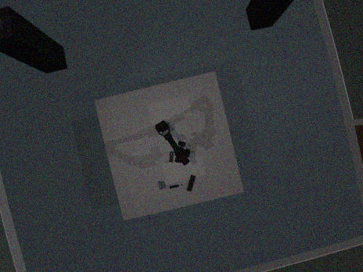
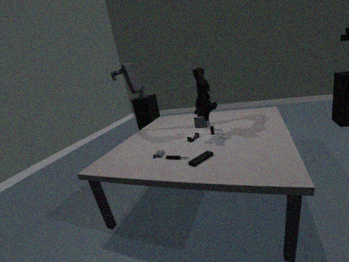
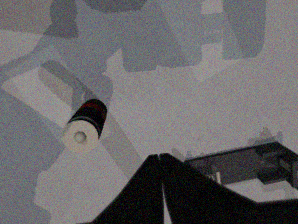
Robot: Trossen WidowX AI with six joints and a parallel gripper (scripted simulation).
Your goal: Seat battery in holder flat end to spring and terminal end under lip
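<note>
Right now the battery is 90 mm below my gripper tip, 40 mm behind it and 20 mm to the left of it. Round my gripper tip: screwdriver 360 mm ahead, 110 mm to the right, 110 mm below; then black bar 360 mm ahead, 110 mm below, 30 mm to the left.
</note>
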